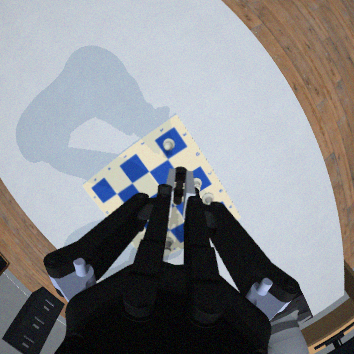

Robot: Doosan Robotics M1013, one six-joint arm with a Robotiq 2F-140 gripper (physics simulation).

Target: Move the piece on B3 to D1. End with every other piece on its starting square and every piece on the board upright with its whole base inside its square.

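Pixels of known places: gripper, fingertip midpoint: [179, 179]; arm's base, origin of the base link: [275, 324].
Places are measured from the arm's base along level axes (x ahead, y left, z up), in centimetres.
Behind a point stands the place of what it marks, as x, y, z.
The blue and cream board [114, 170] @(71.5, 11.8, -3.0) lies below my gripper [179, 179] @(66.8, 1.2, 5.2), its lower part hidden by the fingers. My gripper is shut on a dark piece [180, 174] @(67.8, 0.4, 6.9), whose dark top shows between the pale fingertips, over the D1 and C2 side of the board. Its base and height above the board cannot be told. A white pawn [169, 145] @(70.4, 0.8, 0.0) stands on E1, another white pawn [197, 184] @(62.9, 0.3, -0.8) on C1, and a third white pawn [208, 198] @(59.4, 0.0, -1.6) on B1. A white piece [174, 215] and another pale piece [169, 243] @(54.5, 10.8, -1.6) show partly between the fingers. Other squares are hidden.
The board rests on a pale table top [270, 150] @(60.8, -13.6, -3.5) with a curved edge and wooden floor [320, 65] beyond. The arm's shadow falls left of the board. A dark slotted box [32, 320] is at the lower left. White pawns stand close right of the fingers.
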